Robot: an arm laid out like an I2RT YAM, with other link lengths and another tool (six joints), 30 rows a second.
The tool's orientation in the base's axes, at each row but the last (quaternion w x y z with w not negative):
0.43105, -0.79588, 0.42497, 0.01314
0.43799, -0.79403, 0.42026, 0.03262
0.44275, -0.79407, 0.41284, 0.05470
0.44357, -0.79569, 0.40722, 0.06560
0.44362, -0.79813, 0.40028, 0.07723
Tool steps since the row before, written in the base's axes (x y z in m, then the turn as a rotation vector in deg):
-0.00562, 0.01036, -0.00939, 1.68, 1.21, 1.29
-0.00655, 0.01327, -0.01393, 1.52, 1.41, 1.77
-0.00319, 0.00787, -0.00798, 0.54, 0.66, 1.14
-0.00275, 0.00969, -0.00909, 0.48, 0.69, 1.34
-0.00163, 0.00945, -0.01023, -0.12, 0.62, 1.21
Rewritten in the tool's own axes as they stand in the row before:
-0.00684, 0.00744, 0.01118, -0.23, -2.35, 0.61
-0.00685, 0.01037, 0.01608, -0.66, -2.61, 0.41
-0.00325, 0.00539, 0.00980, -0.56, -1.31, -0.04
-0.00330, 0.00521, 0.01209, -0.71, -1.40, -0.15
-0.00158, 0.00506, 0.01298, -1.01, -0.87, -0.27

